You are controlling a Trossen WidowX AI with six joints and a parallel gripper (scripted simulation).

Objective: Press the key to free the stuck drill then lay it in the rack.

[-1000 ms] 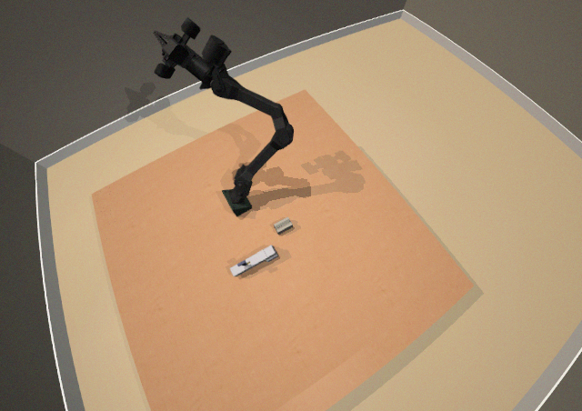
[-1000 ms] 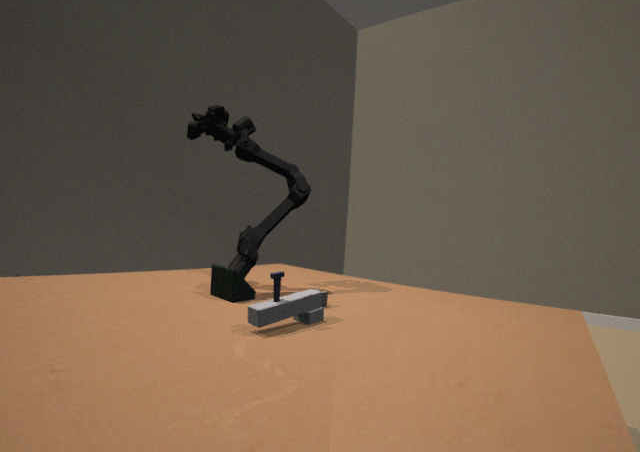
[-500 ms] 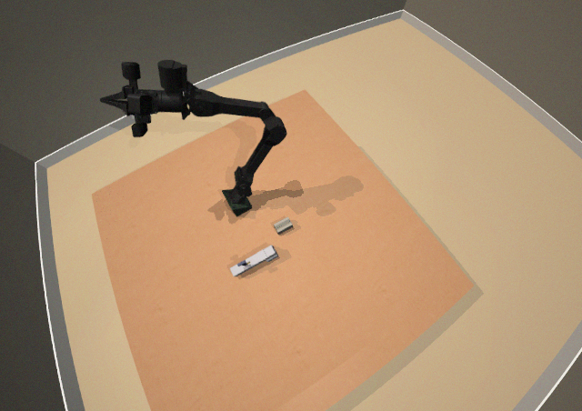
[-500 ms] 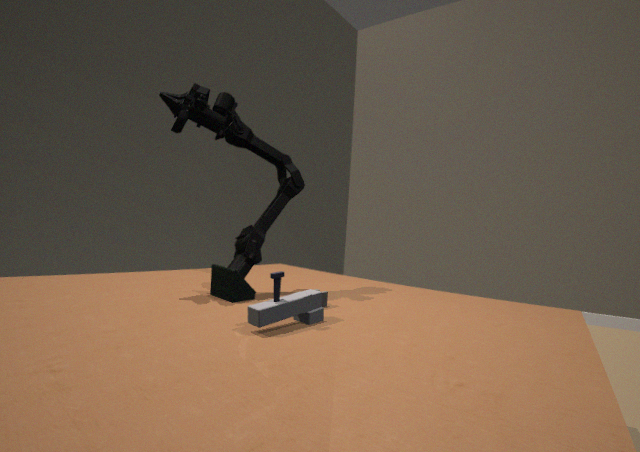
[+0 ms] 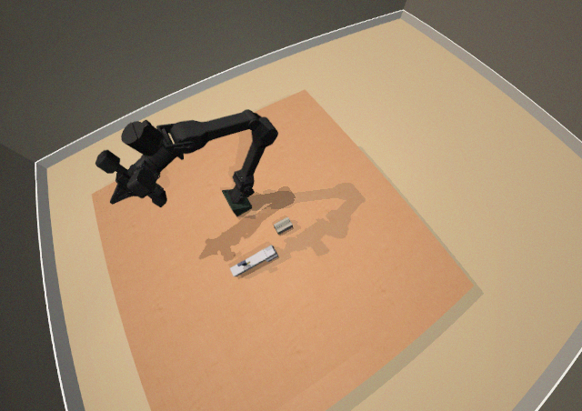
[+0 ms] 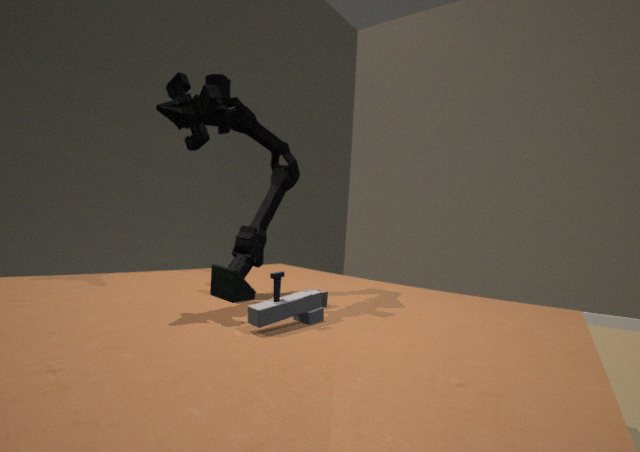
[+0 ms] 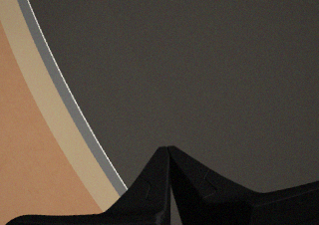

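The dark t-shaped key is 200 mm ahead of my gripper tip, 210 mm to the left of it and 360 mm below it. From my gripper tip the other things lie so: light grey holder block: 200 mm ahead, 250 mm to the left, 420 mm below; then ribbed grey rack: 110 mm ahead, 410 mm to the left, 430 mm below; then drill: 200 mm ahead, 270 mm to the left, 400 mm below.
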